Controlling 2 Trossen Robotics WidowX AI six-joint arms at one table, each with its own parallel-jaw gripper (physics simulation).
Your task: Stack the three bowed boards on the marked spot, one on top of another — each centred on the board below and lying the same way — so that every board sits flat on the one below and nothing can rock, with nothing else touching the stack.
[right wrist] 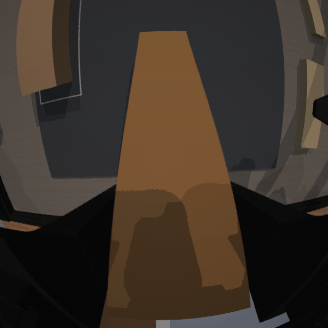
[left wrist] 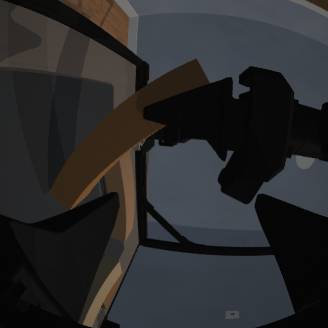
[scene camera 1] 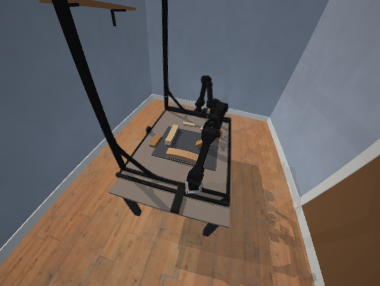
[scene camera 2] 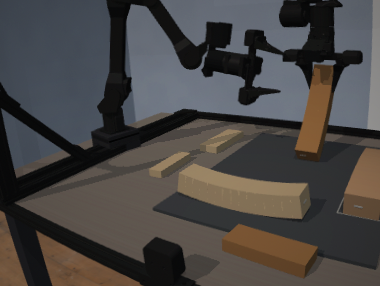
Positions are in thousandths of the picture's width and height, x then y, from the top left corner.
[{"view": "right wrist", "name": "my right gripper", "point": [523, 575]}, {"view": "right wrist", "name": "brown bowed board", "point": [535, 755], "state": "held by my right gripper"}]
